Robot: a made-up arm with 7 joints. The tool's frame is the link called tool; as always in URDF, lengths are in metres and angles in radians. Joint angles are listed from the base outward.
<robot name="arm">
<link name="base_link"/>
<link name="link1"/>
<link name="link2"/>
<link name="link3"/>
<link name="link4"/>
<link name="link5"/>
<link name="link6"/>
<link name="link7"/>
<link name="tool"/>
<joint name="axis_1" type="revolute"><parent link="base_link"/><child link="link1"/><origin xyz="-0.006 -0.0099 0.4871" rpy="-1.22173 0 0"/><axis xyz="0 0 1"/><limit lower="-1.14" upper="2.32"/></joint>
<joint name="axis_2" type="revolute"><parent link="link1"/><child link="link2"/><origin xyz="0.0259 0.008 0.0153" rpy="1.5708 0 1.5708"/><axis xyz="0 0 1"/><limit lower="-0.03" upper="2.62"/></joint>
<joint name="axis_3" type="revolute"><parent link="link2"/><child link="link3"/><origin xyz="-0.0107 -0.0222 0.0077" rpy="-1.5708 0 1.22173"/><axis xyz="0 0 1"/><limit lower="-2.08" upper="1.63"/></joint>
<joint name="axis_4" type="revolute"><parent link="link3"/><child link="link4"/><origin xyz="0.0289 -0.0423 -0.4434" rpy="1.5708 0 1.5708"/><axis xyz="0 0 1"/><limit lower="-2.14" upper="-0.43"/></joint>
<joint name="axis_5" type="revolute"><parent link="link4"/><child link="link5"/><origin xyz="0.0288 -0.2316 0.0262" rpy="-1.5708 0 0"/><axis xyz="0 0 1"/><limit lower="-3.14" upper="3.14"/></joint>
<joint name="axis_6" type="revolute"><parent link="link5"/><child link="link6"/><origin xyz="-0.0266 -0.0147 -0.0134" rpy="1.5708 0 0"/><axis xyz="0 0 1"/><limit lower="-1.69" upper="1.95"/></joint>
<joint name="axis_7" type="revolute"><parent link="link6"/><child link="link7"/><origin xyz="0.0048 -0.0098 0.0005" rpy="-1.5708 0 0"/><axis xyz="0 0 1"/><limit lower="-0.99" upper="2.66"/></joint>
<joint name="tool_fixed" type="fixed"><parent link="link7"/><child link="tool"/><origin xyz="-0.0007 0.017 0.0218" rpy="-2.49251 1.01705 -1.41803"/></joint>
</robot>
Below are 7 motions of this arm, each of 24 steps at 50 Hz.
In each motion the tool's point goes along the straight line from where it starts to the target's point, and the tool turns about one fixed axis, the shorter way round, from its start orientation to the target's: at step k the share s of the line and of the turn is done. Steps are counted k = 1, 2, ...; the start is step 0. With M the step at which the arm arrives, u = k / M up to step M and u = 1 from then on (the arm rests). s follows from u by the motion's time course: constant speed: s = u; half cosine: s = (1 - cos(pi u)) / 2; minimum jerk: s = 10 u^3 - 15 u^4 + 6 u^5.
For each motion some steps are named. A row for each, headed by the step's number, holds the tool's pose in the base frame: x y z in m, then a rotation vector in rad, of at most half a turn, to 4 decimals.
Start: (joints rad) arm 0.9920 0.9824 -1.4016 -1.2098 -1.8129 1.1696 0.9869
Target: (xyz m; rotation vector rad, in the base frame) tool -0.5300 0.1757 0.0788 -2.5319 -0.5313 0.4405
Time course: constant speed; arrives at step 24
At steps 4, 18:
4: -0.4886 0.2333 0.1249 -2.3727 0.1453 0.6506
18: -0.5176 0.1930 0.0926 -2.5000 -0.3243 0.5090

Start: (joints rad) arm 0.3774 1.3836 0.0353 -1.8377 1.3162 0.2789 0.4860
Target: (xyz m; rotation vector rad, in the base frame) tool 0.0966 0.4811 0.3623 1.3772 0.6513 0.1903
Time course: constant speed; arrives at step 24
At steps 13, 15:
13: 0.1540 0.4658 0.3734 1.5142 0.7846 -0.0851
15: 0.1436 0.4686 0.3714 1.4907 0.7608 -0.0339

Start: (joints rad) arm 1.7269 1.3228 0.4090 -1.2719 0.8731 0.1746 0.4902
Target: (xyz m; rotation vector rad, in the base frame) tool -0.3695 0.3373 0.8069 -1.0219 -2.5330 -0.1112
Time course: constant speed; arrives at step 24
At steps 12, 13, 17, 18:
12: -0.2915 0.4493 0.6373 -1.3576 -2.5894 0.2272
13: -0.2980 0.4399 0.6514 -1.3296 -2.5874 0.1976
17: -0.3240 0.4026 0.7080 -1.2175 -2.5742 0.0819
18: -0.3305 0.3933 0.7221 -1.1895 -2.5697 0.0536

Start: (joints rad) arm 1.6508 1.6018 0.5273 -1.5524 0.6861 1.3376 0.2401
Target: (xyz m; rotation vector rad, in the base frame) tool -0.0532 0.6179 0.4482 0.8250 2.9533 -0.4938
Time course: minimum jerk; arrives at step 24
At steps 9, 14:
9: -0.0110 0.5600 0.4346 -0.9230 -2.2399 0.9329
14: -0.0330 0.5902 0.4417 -0.8982 -2.6541 0.7382

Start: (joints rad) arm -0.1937 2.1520 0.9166 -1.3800 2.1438 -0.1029 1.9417
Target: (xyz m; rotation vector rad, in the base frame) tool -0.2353 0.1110 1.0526 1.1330 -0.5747 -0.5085
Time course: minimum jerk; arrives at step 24
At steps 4, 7, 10, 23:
4: 0.0481 0.3296 0.9947 0.3030 -0.7205 -0.6082
7: 0.0138 0.3031 1.0017 0.4045 -0.7074 -0.6000
10: -0.0433 0.2591 1.0134 0.5728 -0.6829 -0.5840
23: -0.2351 0.1112 1.0526 1.1324 -0.5748 -0.5086

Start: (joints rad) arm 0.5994 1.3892 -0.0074 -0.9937 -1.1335 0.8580 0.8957
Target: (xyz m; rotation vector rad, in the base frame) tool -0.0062 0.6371 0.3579 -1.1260 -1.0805 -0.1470
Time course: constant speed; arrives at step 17
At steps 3, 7, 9, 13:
3: 0.0396 0.6157 0.2914 -1.3986 -1.1454 -0.2556
7: 0.0265 0.6218 0.3104 -1.3205 -1.1281 -0.2240
9: 0.0200 0.6249 0.3199 -1.2815 -1.1190 -0.2084
13: 0.0069 0.6310 0.3389 -1.2037 -1.1002 -0.1775

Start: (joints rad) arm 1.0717 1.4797 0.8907 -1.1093 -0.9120 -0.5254 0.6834
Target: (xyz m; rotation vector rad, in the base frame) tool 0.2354 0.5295 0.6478 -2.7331 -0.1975 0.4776
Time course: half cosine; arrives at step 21
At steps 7, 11, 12, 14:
7: 0.0632 0.5902 0.5567 -2.4026 -0.5193 0.2344
11: 0.1292 0.5670 0.5916 -2.5350 -0.4036 0.3248
12: 0.1461 0.5610 0.6006 -2.5679 -0.3723 0.3486
14: 0.1780 0.5497 0.6174 -2.6285 -0.3120 0.3939

